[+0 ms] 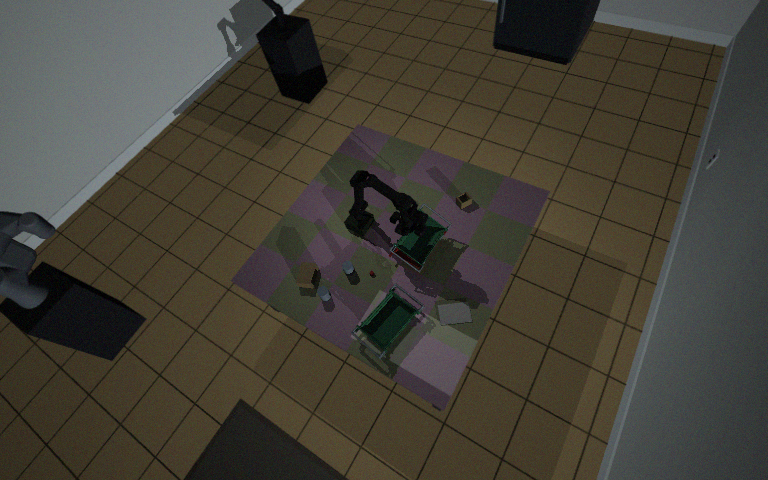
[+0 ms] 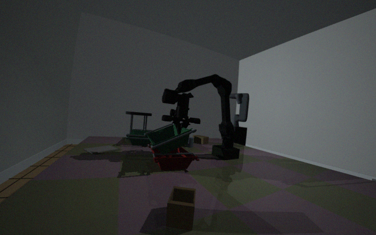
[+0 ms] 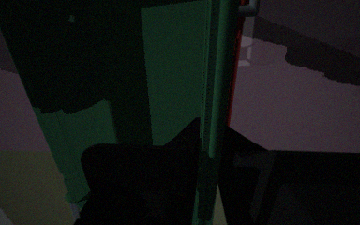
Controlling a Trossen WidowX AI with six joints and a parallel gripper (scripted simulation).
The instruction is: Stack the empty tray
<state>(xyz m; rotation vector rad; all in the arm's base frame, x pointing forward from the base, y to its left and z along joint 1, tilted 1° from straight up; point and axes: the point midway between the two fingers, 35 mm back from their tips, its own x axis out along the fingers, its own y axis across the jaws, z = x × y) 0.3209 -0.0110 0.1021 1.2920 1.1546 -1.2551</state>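
The green tray lies 70 mm ahead of my gripper tip, 10 mm to the right of it and 10 mm above it. Also, from my gripper tip: tan open box (360 mm to the left, 150 mm ahead, 110 mm below).
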